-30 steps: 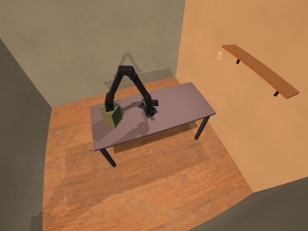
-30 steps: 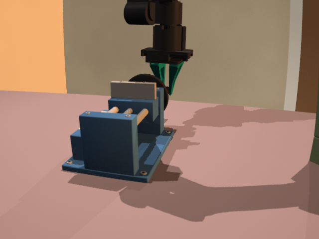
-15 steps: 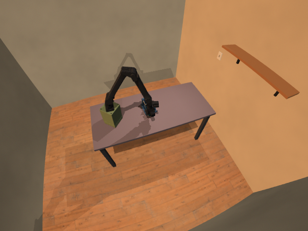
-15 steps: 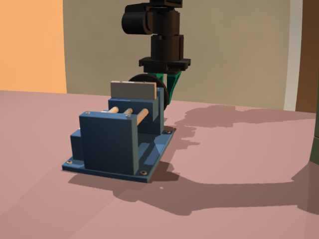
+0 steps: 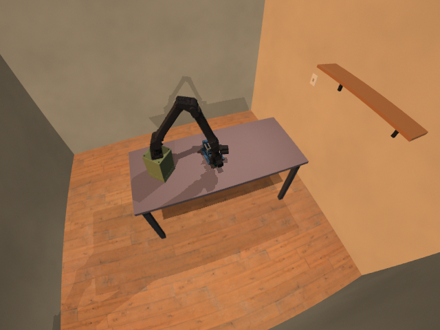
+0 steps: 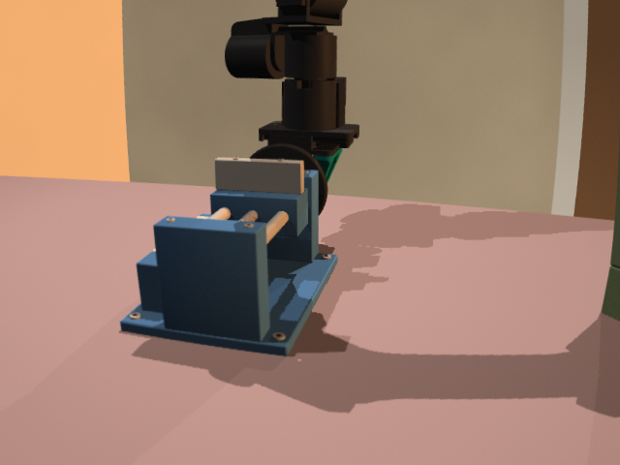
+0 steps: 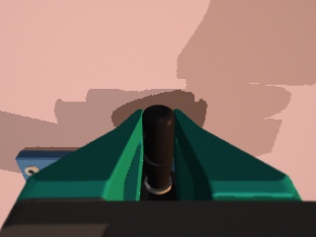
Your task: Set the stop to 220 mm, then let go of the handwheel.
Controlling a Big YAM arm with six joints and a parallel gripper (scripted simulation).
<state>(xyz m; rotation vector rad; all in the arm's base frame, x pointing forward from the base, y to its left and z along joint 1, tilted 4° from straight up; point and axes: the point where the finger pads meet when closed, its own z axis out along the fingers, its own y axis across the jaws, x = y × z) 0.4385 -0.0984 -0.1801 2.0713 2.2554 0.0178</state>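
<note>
Right now my hand is 12 cm to the right of the grey stop plate, 5 cm below it and 2 cm short of it. The rest, counted from my hand: black crank handle (1 cm to the left).
</note>
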